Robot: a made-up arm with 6 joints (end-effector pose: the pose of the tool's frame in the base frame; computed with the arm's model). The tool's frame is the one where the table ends. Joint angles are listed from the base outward.
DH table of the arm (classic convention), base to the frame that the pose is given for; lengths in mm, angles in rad. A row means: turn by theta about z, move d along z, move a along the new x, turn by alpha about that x. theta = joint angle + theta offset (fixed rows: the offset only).
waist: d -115.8, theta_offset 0, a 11.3, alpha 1.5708
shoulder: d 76.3, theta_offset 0, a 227, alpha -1.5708
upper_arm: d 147.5, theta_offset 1.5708, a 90, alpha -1.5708
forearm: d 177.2, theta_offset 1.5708, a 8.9, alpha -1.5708
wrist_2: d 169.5, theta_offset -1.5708, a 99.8, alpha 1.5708
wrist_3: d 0, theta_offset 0.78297, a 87.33, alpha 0
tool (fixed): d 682.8, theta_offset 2.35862, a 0, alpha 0
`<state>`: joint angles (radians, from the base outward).
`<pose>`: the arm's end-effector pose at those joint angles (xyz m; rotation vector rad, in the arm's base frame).
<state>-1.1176 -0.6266 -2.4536 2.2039 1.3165 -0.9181</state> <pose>0.7582 -0.7465 -0.4819 -1.2226 2.1633 -0.9874</pose>
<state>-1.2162 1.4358 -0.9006 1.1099 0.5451 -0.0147</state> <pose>0.4838 0.7505 0.1052 -1.4411 -0.7657 -2.2288</pose>
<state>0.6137 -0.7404 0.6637 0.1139 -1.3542 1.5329</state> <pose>0.5421 0.5334 -0.3165 -0.6940 -2.4448 -1.7593</pose>
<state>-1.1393 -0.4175 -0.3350 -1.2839 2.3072 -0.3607</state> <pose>0.5477 0.4428 -0.2739 0.7916 1.8649 2.0391</pose>
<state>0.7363 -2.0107 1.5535 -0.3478 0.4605 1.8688</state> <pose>0.6572 -0.1906 -0.8633 2.8037 0.3648 1.3517</pose>
